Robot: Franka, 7 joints.
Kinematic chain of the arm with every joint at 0, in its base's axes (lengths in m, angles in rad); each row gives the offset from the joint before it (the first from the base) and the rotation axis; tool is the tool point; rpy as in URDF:
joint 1: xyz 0 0 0.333 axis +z
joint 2: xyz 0 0 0 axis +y
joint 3: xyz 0 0 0.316 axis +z
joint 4: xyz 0.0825 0 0 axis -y
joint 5: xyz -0.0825 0 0.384 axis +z
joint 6: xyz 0 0 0 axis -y
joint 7: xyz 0.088 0 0 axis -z
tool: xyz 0 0 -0.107 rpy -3.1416 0 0
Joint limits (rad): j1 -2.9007..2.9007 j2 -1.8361..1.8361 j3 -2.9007..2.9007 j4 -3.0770..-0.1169 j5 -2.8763..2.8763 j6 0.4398..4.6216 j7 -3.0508..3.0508
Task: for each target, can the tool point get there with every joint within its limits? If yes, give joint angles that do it. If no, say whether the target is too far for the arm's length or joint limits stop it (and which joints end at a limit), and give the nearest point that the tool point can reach.
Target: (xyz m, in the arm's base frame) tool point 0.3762 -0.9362 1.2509
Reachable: no: too far | nearest point 0.2366 -0.5888 0.9103 | short by 0.506 m
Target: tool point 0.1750 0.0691 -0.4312
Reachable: no: joint limits stop it (at a limit: joint 2) | nearest point 0.1863 0.0736 -0.3542 | short by 0.078 m
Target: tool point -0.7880 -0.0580 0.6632
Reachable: yes | joints 0.3404 -1.1335 1.6618 -0.4104 -0.6519 2.5085 2.3398
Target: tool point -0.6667 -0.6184 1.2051
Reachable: no: too far | nearest point -0.4540 -0.4211 0.9268 | short by 0.402 m
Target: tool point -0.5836 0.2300 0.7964
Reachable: yes | joints -0.7780 -1.1799 -0.9375 -1.0361 -0.1664 3.8609 -2.0235
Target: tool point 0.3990 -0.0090 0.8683
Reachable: yes | joints -1.9645 0.3606 2.0287 -1.3287 -1.9279 3.7983 0.7387
